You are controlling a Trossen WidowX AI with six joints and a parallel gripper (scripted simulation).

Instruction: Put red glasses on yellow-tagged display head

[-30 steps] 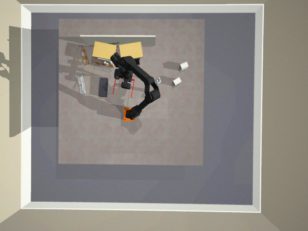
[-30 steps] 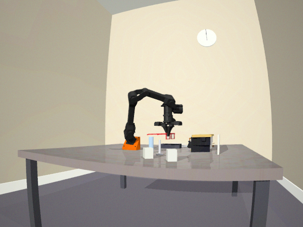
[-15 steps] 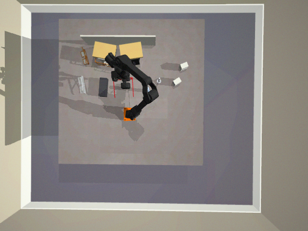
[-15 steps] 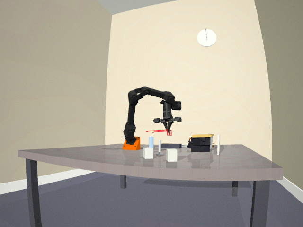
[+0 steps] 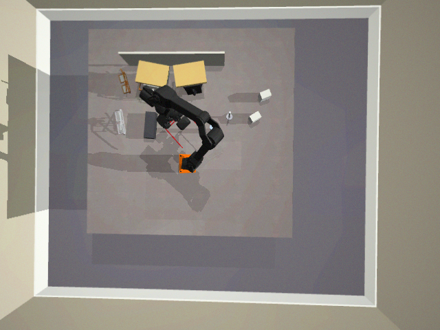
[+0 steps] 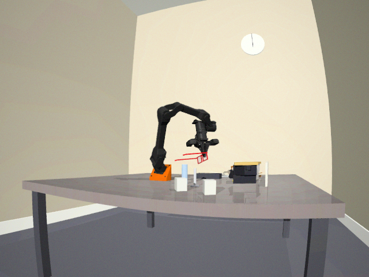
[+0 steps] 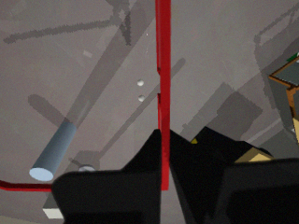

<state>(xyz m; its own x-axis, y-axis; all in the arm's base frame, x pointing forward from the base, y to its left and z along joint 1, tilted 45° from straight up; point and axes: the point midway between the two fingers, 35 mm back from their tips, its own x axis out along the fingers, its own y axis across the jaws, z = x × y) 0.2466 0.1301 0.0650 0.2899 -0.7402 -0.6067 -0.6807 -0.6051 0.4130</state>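
My gripper tip is now 18 cm to the left of the pale blue cylinder, 9 cm above it and 4 cm past it. Also, from my gripper tip: dark case 21 cm to the left, 12 cm below, 5 cm behind; then dark display head 21 cm ahead, 8 cm below, 3 cm to the right; then thin grey peg 27 cm to the right, 11 cm below, 5 cm ahead.
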